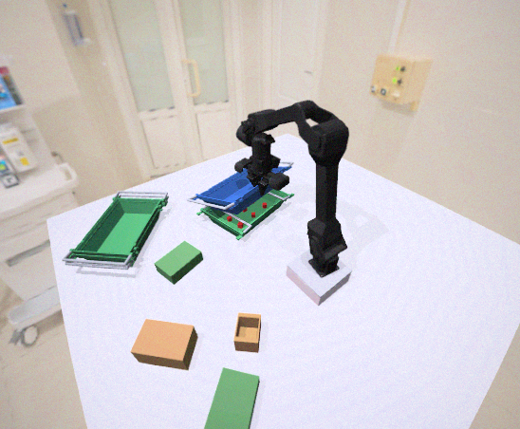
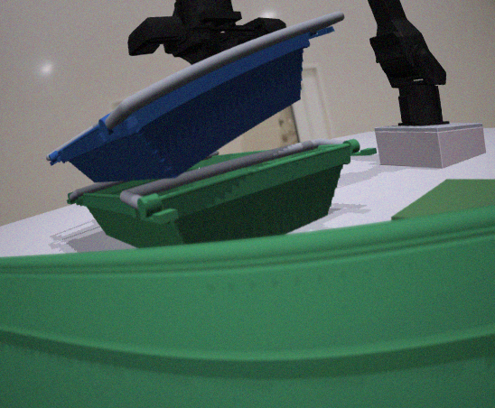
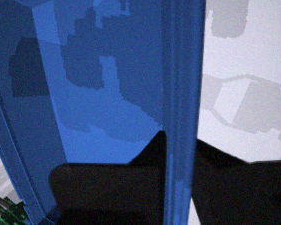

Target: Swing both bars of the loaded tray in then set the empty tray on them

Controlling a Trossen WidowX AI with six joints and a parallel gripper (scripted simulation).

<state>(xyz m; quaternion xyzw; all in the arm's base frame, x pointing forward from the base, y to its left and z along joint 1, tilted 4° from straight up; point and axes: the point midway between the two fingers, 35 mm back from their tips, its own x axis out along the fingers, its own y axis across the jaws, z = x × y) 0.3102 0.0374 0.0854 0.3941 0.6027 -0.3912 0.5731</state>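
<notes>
Now: the blue tray 8 cm ahead of my gripper tip, 3 cm to the left of it and 1 cm above it. From my gripper tip the other things lie so: open box: 37 cm behind, 23 cm to the left, 11 cm below.
</notes>
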